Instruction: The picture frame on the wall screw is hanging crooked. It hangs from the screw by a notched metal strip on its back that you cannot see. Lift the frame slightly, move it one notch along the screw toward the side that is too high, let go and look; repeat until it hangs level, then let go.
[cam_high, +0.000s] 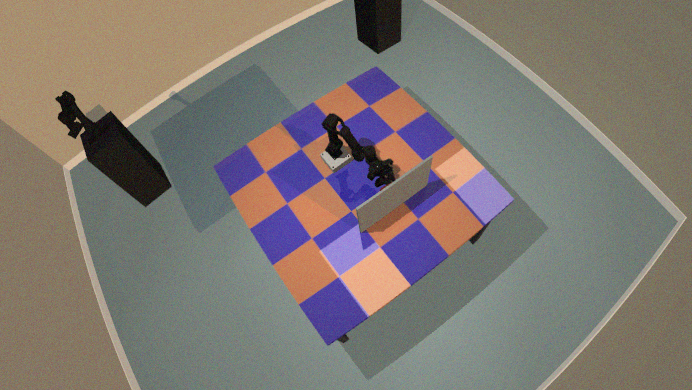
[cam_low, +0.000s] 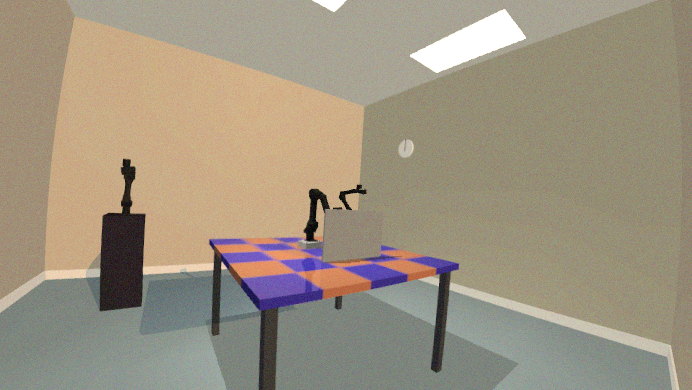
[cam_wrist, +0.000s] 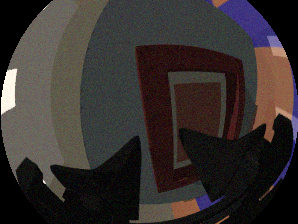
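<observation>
The picture frame lies 10 mm ahead of my gripper tip, 10 mm to the right of it and 50 mm below it. Also, from my gripper tip: grey wall panel: 20 mm ahead, 10 mm to the right, 60 mm below.
</observation>
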